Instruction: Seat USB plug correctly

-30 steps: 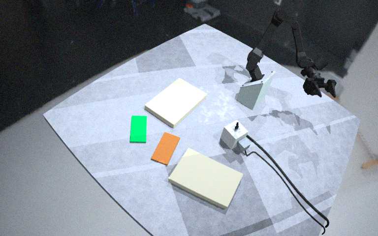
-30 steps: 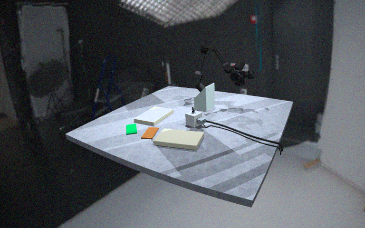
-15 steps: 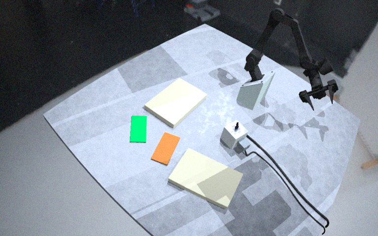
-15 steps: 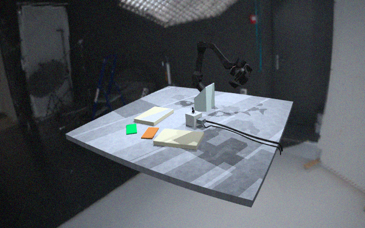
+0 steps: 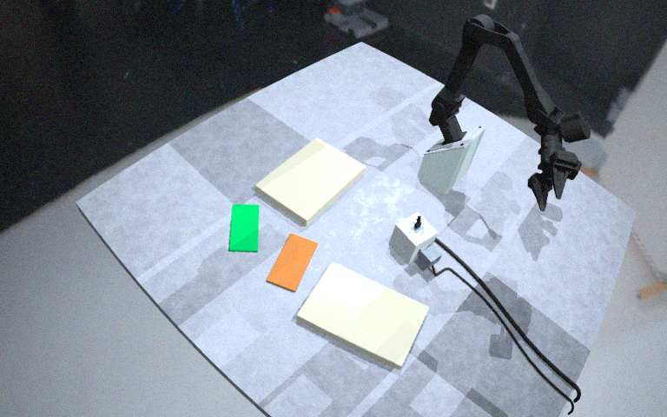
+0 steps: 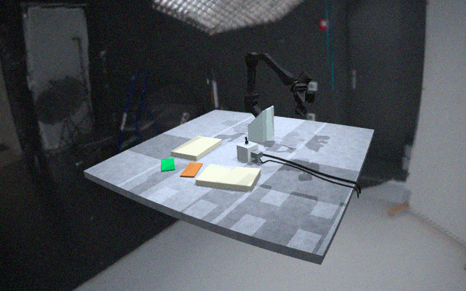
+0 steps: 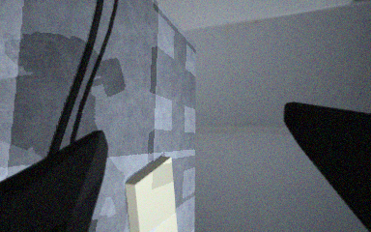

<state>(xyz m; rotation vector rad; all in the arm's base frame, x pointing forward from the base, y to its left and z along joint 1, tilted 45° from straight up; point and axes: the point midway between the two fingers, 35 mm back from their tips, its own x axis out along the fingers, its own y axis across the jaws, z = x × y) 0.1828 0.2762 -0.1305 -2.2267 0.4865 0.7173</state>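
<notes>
Right now my gripper tip is 12 cm short of the dark USB plug, 27 cm to the left of it and 15 cm above it. Round my gripper tip: USB socket: 12 cm ahead, 26 cm to the right, 17 cm below; orange card: 33 cm ahead, 47 cm to the right, 24 cm below; green card: 32 cm ahead, 62 cm to the right, 24 cm below.
</notes>
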